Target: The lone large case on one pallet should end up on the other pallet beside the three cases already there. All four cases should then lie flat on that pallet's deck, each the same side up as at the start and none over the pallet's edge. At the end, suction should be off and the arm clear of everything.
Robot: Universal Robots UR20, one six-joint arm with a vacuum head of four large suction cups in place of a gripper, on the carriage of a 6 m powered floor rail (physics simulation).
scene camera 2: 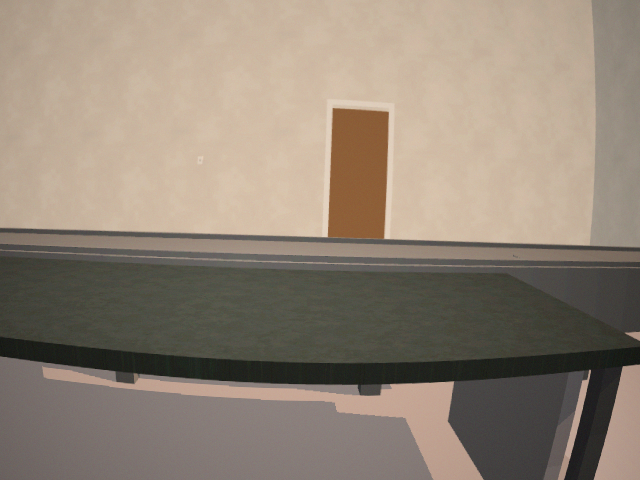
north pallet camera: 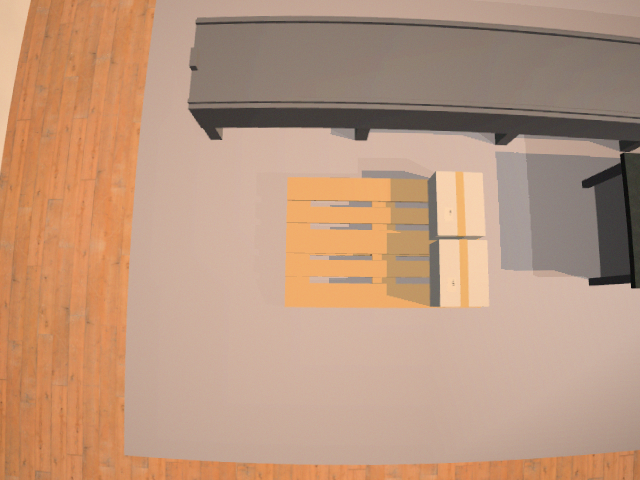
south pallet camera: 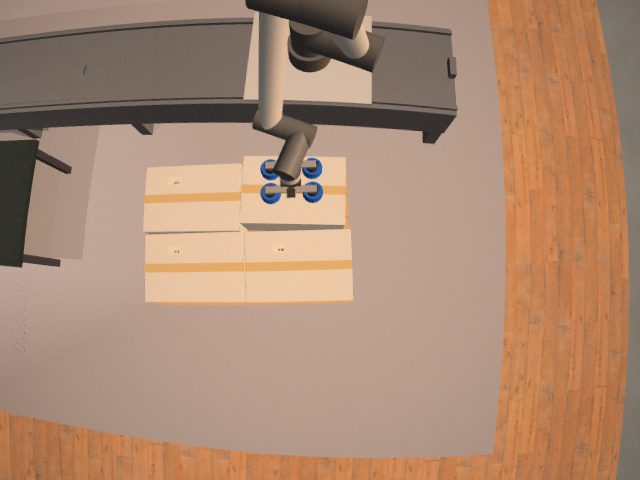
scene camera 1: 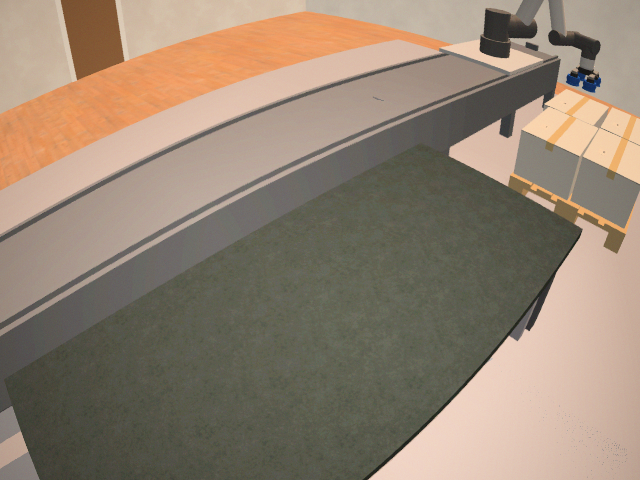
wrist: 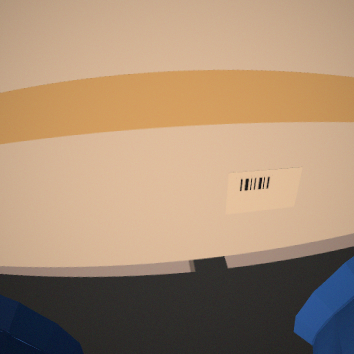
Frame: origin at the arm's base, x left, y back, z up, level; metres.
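Seen in the pictures: hand, tool point: (wrist: pixel 179 249); arm's base, link origin: (south pallet camera: pixel 310 54) (scene camera 1: pixel 494 53).
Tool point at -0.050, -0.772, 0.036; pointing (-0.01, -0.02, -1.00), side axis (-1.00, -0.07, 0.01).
Pixels of each thing's middle, then the offset from my tool point to it, as dx, dy, dz. Level surfaces: height alone.
- rail-side right case, body centre: (wrist: pixel 155 70) (south pallet camera: pixel 294 195) (scene camera 1: pixel 574 123) -0.004, +0.001, -0.316
- front right case, body centre: (south pallet camera: pixel 299 267) (scene camera 1: pixel 624 144) +0.046, -0.410, -0.316
- rail-side left case, body centre: (scene camera 1: pixel 558 149) (south pallet camera: pixel 197 202) -0.576, -0.064, -0.316
- front left case, body centre: (south pallet camera: pixel 198 269) (scene camera 1: pixel 612 174) -0.535, -0.451, -0.316
- dark green table, surface height: dz -0.076
My suction head (scene camera 1: pixel 584 81) (south pallet camera: pixel 291 180) is open, holding nothing, its four blue cups raised above the rail-side right case (scene camera 1: pixel 563 103) (south pallet camera: pixel 294 214) (wrist: pixel 125 200) with a gap. That case lies flat; a narrow gap separates it from the front right case (south pallet camera: pixel 299 284) (scene camera 1: pixel 620 121). The rail-side left case (south pallet camera: pixel 191 180) (scene camera 1: pixel 581 136) and front left case (south pallet camera: pixel 193 284) (scene camera 1: pixel 620 149) lie flat beside them. All four are on the south pallet (scene camera 1: pixel 566 210) (south pallet camera: pixel 206 303), whose rail-side edge is hidden.
The north pallet (north pallet camera: pixel 336 295) bears two white cases (north pallet camera: pixel 473 204) (north pallet camera: pixel 477 273) at its right end. The grey rail (north pallet camera: pixel 361 62) (south pallet camera: pixel 155 62) runs behind both pallets. A dark green table (scene camera 1: pixel 310 310) (scene camera 2: pixel 258 315) stands between them.
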